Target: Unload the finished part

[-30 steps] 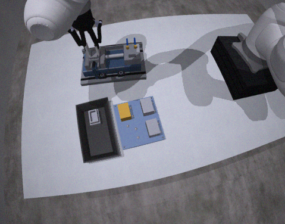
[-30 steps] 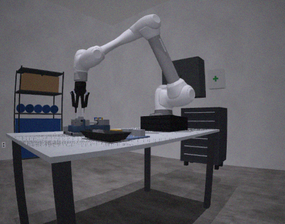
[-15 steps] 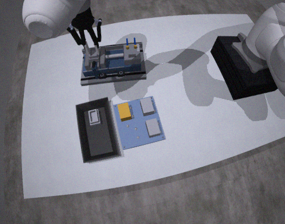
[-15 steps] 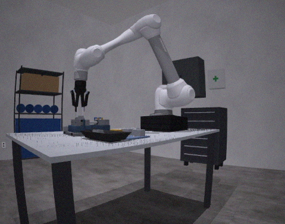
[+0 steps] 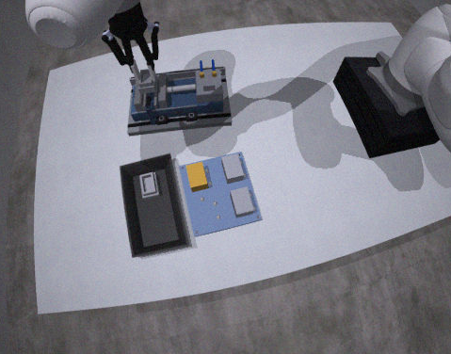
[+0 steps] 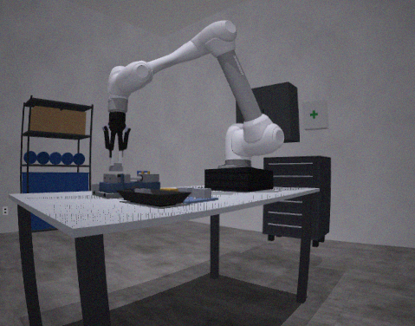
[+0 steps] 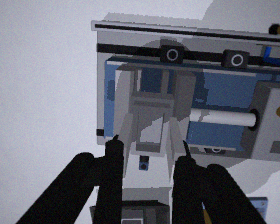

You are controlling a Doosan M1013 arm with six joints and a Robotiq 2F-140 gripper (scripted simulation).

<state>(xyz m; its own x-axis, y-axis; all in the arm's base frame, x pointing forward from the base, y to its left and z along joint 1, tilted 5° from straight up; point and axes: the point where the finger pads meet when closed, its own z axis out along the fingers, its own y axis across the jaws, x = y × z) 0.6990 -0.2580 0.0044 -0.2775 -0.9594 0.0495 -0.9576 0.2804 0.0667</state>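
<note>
My hand is 60 mm past the vise, 20 mm to the right of it and 130 mm above it. Round my hand: blue plate 80 mm behind, 320 mm to the left, 160 mm below; yellow block 40 mm behind, 270 mm to the left, 140 mm below.
</note>
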